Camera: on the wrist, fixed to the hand. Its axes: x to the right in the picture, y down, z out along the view.
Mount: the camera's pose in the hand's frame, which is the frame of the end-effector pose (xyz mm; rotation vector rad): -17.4 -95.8 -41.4 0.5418 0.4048 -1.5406
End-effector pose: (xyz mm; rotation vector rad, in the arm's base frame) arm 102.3 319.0 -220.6 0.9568 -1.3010 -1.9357
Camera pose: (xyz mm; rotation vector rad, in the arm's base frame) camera 137.5 344.0 -317.2 -2.0786 0.5367 1.3657
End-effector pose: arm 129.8 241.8 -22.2 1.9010 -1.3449 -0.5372
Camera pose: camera 211.7 288.9 -69.9 3.0315 0.5336 -0.4086
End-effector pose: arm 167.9 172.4 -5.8 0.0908 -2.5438 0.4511
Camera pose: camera 218.6 95.6 46.4 1.7340 -1.2756 0.3879
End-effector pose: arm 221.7 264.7 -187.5 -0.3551 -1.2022 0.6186
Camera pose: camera 281.1 181.5 -160.3 0.8478 -0.5801 -0.4841
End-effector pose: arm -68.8 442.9 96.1 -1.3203 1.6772 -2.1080
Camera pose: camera -49.6 518.2 167.9 1.3263 0.2088 1.8200
